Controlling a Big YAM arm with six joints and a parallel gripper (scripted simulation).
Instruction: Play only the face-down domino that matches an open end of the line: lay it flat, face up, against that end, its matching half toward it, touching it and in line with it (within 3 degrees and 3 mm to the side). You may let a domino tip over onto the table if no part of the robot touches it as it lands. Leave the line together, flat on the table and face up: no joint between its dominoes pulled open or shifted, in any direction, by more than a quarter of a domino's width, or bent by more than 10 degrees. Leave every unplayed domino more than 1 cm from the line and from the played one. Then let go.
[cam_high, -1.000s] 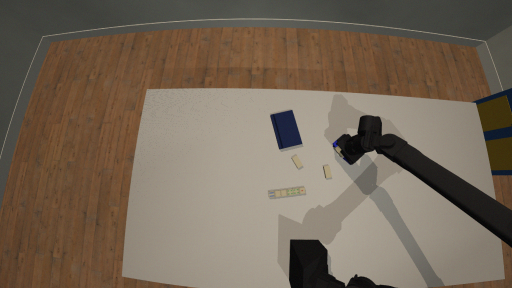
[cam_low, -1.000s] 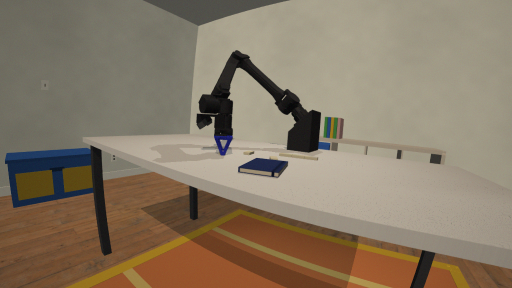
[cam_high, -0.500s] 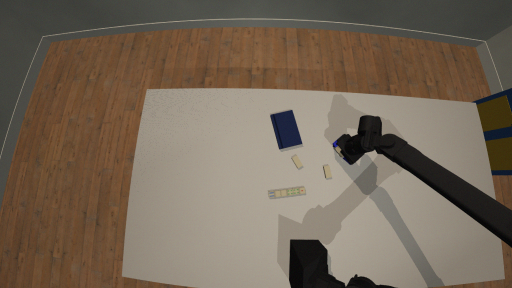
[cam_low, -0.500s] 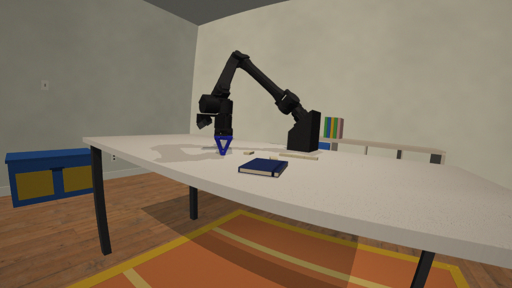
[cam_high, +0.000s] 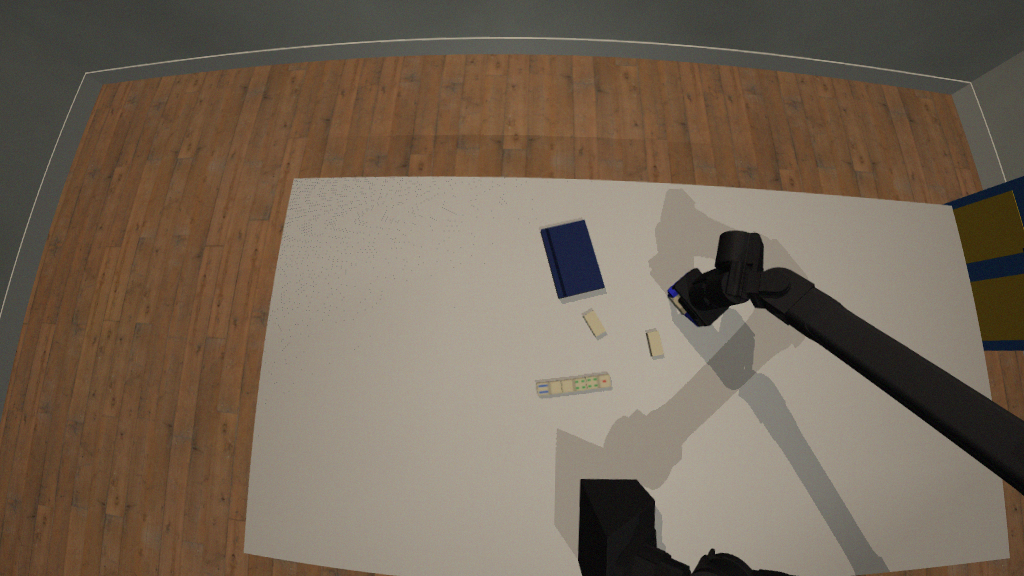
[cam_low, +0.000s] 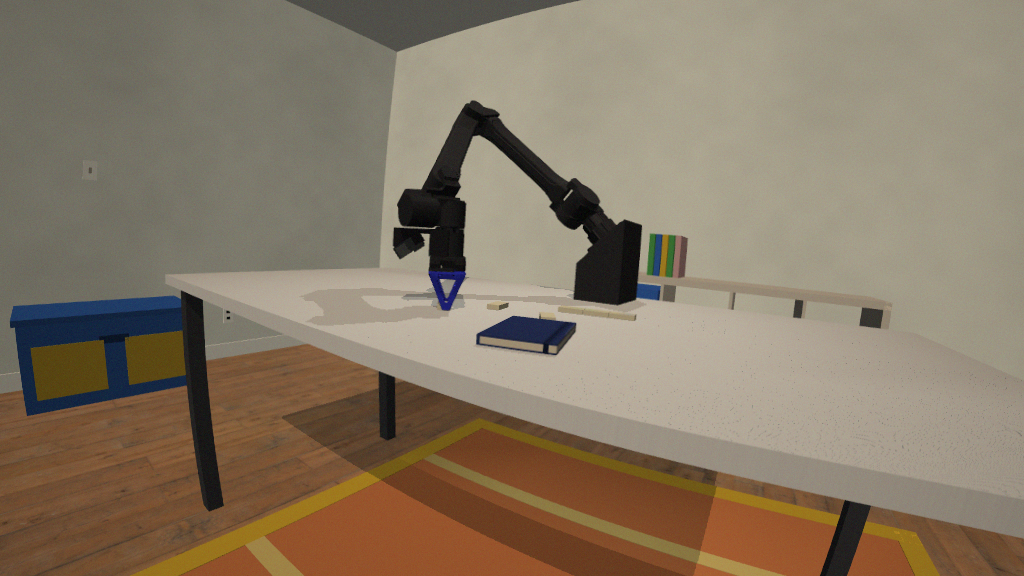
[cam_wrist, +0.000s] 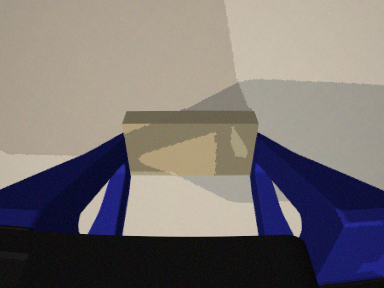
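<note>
My gripper is now right at the domino. Round my hand: dark blue book: 120 mm ahead, 230 mm to the left.
</note>
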